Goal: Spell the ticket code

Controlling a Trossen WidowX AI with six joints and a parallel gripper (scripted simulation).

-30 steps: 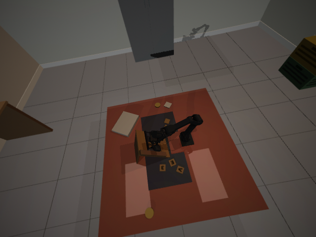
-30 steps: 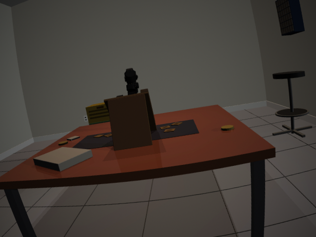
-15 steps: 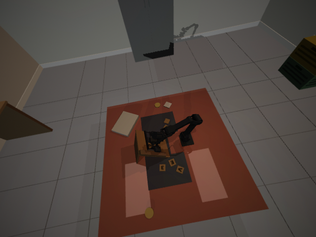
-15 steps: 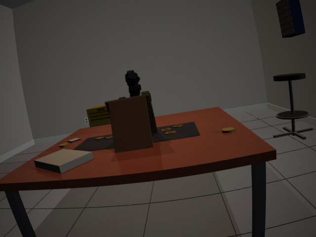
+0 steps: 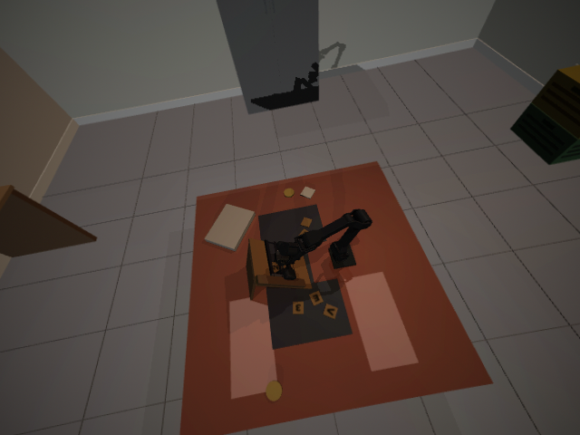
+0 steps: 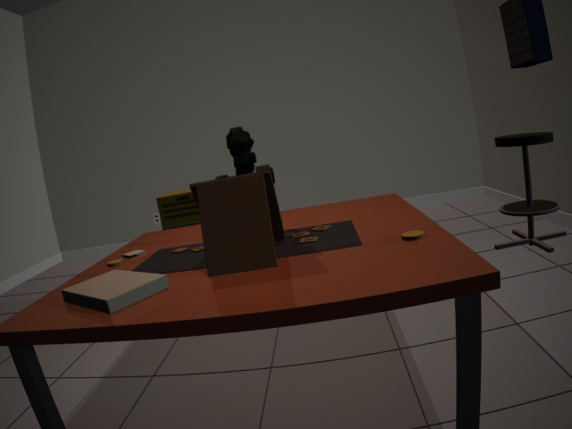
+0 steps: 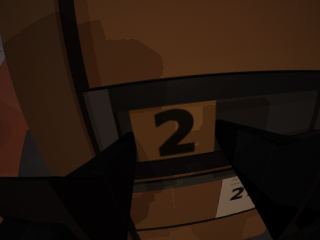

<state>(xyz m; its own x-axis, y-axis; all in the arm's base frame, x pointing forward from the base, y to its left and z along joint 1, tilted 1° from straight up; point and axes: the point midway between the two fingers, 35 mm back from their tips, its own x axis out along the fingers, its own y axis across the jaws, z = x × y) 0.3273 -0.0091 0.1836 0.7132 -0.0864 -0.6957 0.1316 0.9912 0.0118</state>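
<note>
Now: the tile right at my gripper tip. Round my gripper tip: book 180 mm ahead, 440 mm to the right, 160 mm below; then dark mat 150 mm behind, 30 mm to the right, 170 mm below; then white ticket 70 mm behind, 70 mm to the right, 70 mm below.
</note>
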